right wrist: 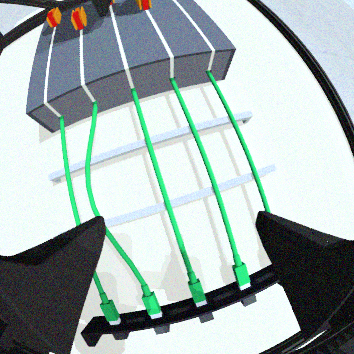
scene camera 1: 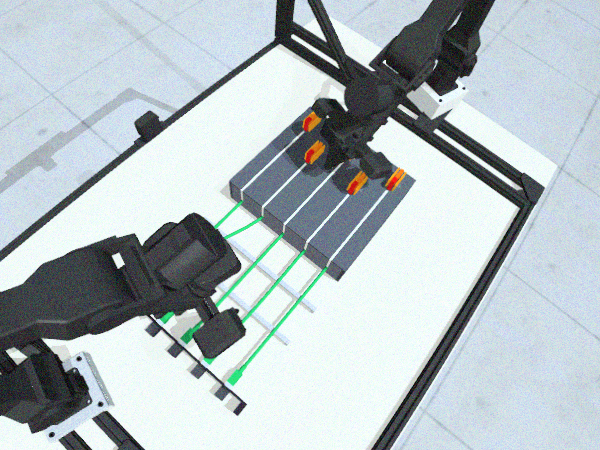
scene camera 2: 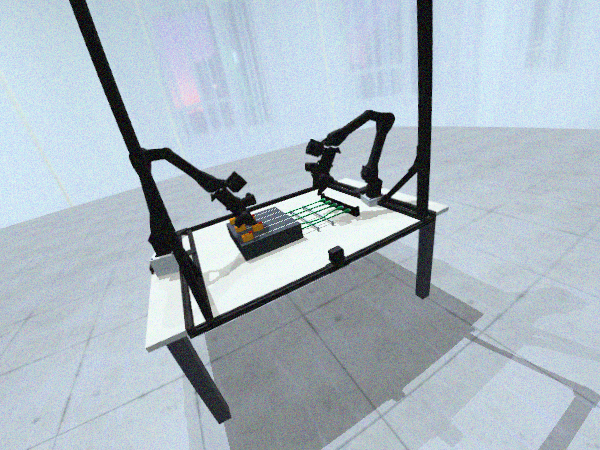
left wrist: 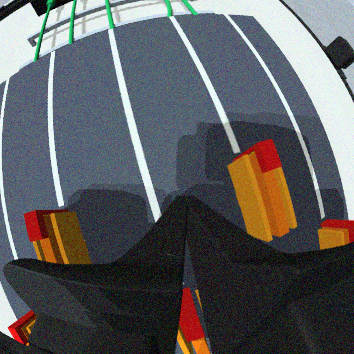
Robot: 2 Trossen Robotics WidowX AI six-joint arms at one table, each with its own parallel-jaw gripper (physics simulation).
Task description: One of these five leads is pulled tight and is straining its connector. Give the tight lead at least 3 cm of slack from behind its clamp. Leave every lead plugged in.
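Seen in the pictures: left gripper, between the fingertips: (right wrist: 102,15) (scene camera 1: 326,168) (left wrist: 183,203); right gripper, between the fingertips: (right wrist: 182,222) (scene camera 1: 221,286) (scene camera 2: 315,192); left arm's base, origin of its link: (scene camera 1: 440,83) (scene camera 2: 165,251); right arm's base, origin of its link: (scene camera 1: 65,395) (scene camera 2: 374,195).
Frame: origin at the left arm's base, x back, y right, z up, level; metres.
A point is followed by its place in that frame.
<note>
Five green leads run from the dark block (scene camera 1: 315,215) {y -0.122, x -0.453, z -0.010 m} (scene camera 2: 275,241) (left wrist: 85,125) {y -0.108, x -0.419, z -0.010 m} to a black connector bar (right wrist: 91,331) {y -0.058, x -0.807, z -0.034 m}. The middle lead (right wrist: 165,195) {y -0.148, x -0.646, z -0.049 m} looks straight; the second from the left (right wrist: 88,175) {y -0.061, x -0.623, z -0.051 m} bows. Four connectors show at the bar; the rightmost is hidden by a finger in the right wrist view. White lines cross the block to orange-and-red clamps (scene camera 1: 314,152) {y -0.016, x -0.382, z 0.009 m} (left wrist: 262,192) {y -0.015, x -0.378, z 0.009 m}. My left gripper (left wrist: 183,203) {y -0.050, x -0.374, z -0.009 m} is shut over the middle line, with no lead visible in it; the middle clamp (left wrist: 191,315) {y -0.050, x -0.327, z 0.018 m} shows behind its fingers. My right gripper (right wrist: 182,222) {y -0.160, x -0.669, z 0.038 m} is open and empty above the leads.
Two pale bars (right wrist: 115,152) {y -0.091, x -0.596, z -0.055 m} (right wrist: 190,198) {y -0.175, x -0.649, z -0.055 m} lie across under the leads. A black frame (scene camera 1: 500,225) edges the white table (scene camera 1: 440,260) {y -0.320, x -0.266, z -0.076 m}. The other clamps (scene camera 1: 357,183) {y -0.120, x -0.358, z 0.020 m} (scene camera 1: 395,180) {y -0.153, x -0.290, z 0.020 m} (scene camera 1: 311,121) {y 0.050, x -0.342, z 0.009 m} stand close around my left gripper.
</note>
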